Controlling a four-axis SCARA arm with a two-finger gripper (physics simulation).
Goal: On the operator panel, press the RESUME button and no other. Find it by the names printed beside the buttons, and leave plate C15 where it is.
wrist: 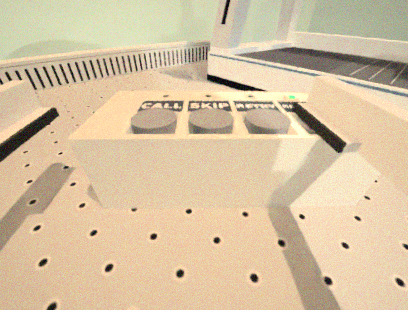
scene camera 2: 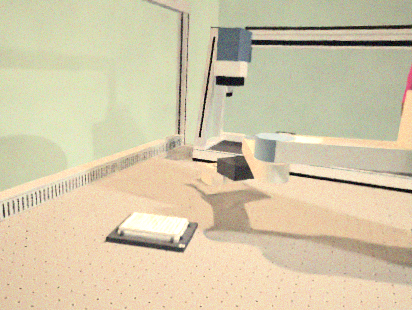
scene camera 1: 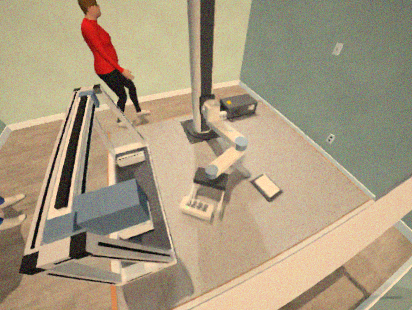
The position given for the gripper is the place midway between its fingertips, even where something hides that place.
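Observation:
Scene camera 2 shows the gripper (scene camera 2: 221, 162) along with a white plate (scene camera 2: 144, 225). In the wrist view the gripper (wrist: 177, 94) appears again, together with a call button (wrist: 156, 120) and a retry button (wrist: 257, 121), while the white plate is out of frame in the wrist view.

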